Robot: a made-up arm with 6 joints. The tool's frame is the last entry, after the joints. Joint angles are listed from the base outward.
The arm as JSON. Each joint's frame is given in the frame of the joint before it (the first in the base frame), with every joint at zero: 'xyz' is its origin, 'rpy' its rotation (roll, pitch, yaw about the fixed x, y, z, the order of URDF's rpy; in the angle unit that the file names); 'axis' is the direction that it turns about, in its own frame. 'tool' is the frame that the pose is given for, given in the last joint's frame.
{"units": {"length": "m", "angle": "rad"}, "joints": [
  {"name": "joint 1", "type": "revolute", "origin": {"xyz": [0.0, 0.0, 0.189], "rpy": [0.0, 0.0, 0.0]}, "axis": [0.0, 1.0, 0.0]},
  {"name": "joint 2", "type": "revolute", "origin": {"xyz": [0.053, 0.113, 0.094], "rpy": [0.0, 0.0, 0.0]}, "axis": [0.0, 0.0, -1.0]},
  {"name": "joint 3", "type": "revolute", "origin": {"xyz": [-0.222, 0.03, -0.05], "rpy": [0.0, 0.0, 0.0]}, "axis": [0.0, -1.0, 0.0]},
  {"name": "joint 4", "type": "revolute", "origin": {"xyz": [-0.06, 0.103, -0.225], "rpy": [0.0, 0.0, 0.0]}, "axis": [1.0, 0.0, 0.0]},
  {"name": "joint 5", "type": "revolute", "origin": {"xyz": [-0.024, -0.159, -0.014], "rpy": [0.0, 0.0, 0.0]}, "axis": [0.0, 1.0, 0.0]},
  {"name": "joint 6", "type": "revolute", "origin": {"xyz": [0.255, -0.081, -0.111], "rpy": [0.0, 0.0, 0.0]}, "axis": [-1.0, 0.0, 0.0]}
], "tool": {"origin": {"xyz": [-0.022, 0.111, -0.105], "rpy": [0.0, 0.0, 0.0]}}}
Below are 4 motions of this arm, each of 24 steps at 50 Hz.
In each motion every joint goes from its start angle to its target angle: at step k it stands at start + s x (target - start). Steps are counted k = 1, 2, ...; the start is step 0. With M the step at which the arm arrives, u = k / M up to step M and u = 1 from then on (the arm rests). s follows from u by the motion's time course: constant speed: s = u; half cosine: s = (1 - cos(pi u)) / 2; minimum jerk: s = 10 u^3 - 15 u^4 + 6 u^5.
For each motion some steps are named. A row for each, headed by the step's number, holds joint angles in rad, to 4 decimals.
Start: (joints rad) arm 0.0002 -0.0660 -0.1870 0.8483 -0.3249 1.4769
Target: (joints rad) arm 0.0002 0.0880 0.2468 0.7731 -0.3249 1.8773
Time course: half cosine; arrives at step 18
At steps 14, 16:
14: 0.0002 0.0700 0.1961 0.7819 -0.3249 1.8305
16: 0.0002 0.0834 0.2337 0.7754 -0.3249 1.8652

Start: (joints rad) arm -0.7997 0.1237 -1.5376 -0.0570 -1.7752 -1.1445
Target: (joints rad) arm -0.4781 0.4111 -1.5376 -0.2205 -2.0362 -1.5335
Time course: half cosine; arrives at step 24
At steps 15, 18, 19, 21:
15: -0.5774 0.3224 -1.5376 -0.1700 -1.9556 -1.4134
18: -0.5252 0.3690 -1.5376 -0.1966 -1.9980 -1.4765
19: -0.5113 0.3814 -1.5376 -0.2036 -2.0092 -1.4933
21: -0.4903 0.4002 -1.5376 -0.2143 -2.0263 -1.5187

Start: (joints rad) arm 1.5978 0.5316 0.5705 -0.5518 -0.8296 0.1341
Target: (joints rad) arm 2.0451 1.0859 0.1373 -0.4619 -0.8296 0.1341
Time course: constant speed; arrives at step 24
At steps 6, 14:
6: 1.7096 0.6702 0.4622 -0.5293 -0.8296 0.1341
14: 1.8587 0.8549 0.3178 -0.4994 -0.8296 0.1341

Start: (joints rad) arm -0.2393 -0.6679 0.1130 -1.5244 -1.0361 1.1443
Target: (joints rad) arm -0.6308 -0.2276 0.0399 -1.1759 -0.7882 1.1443
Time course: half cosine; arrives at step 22
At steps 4, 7, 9, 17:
4: -0.2704 -0.6330 0.1072 -1.4967 -1.0164 1.1443
7: -0.3292 -0.5668 0.0962 -1.4444 -0.9792 1.1443
9: -0.3799 -0.5098 0.0867 -1.3992 -0.9471 1.1443
17: -0.5830 -0.2814 0.0488 -1.2185 -0.8185 1.1443

